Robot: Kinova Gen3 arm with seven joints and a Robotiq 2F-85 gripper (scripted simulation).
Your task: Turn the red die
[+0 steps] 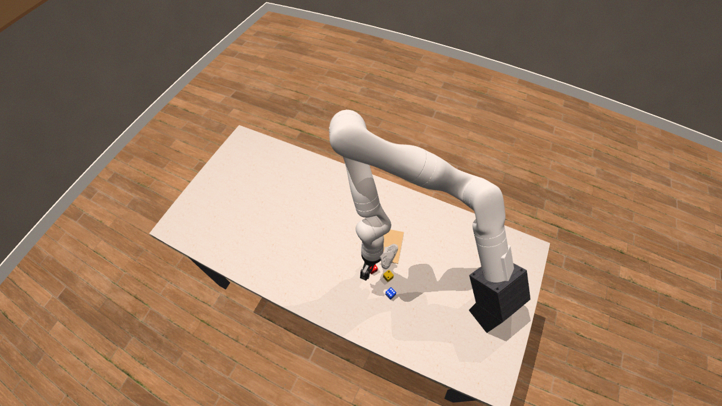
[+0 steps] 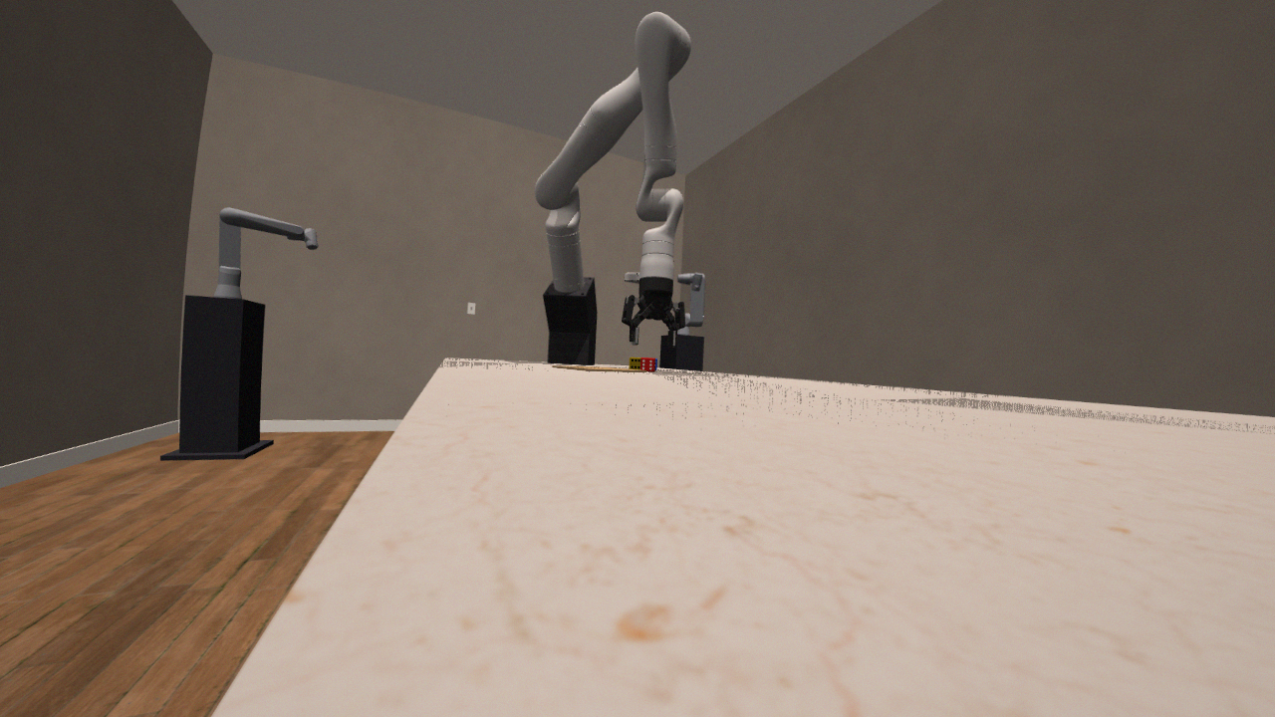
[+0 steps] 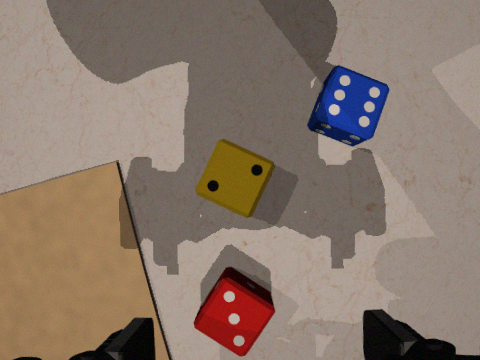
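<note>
Now: hand 5 cm above the red die and 1 cm to the left of it. Round my hand: blue die: 10 cm behind, 5 cm to the left, 5 cm below; yellow die: 7 cm behind, 5 cm below, 1 cm to the right; tan mat: 13 cm to the right, 6 cm below, 1 cm ahead.
</note>
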